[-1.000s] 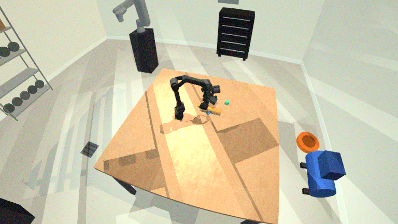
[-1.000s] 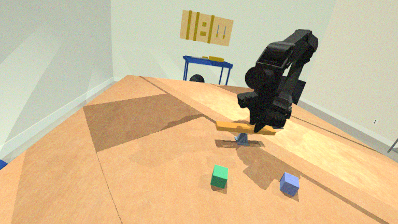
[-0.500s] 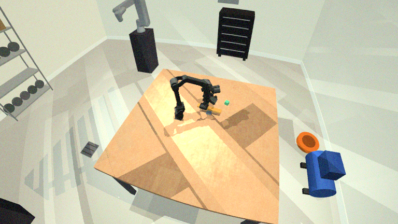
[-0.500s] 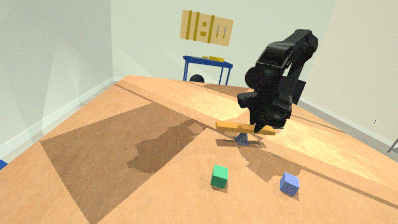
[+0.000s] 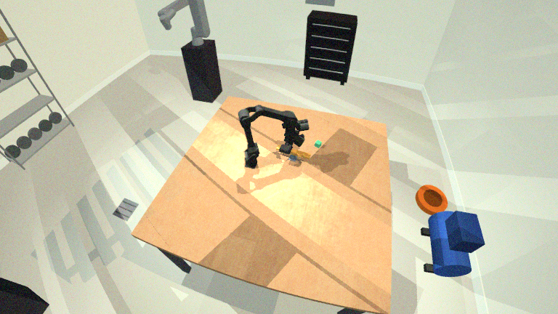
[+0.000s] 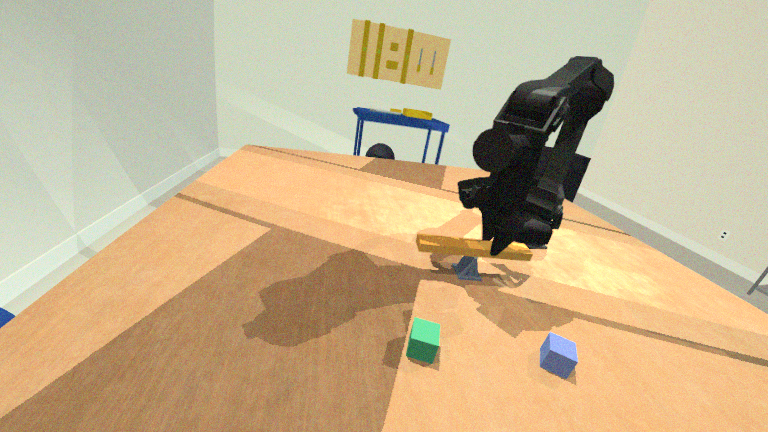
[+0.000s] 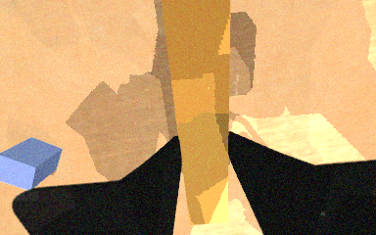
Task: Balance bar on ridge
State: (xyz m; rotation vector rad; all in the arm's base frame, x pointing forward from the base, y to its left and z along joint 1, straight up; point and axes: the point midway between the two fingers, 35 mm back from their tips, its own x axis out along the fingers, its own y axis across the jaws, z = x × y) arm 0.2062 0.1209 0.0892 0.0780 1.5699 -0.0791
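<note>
My gripper tip is 3 cm short of the yellow bar. The rest, counted from my gripper tip: green cube: 16 cm ahead, 15 cm to the left, 4 cm below; then lilac cube: 18 cm to the left, 4 cm below, 1 cm behind.
</note>
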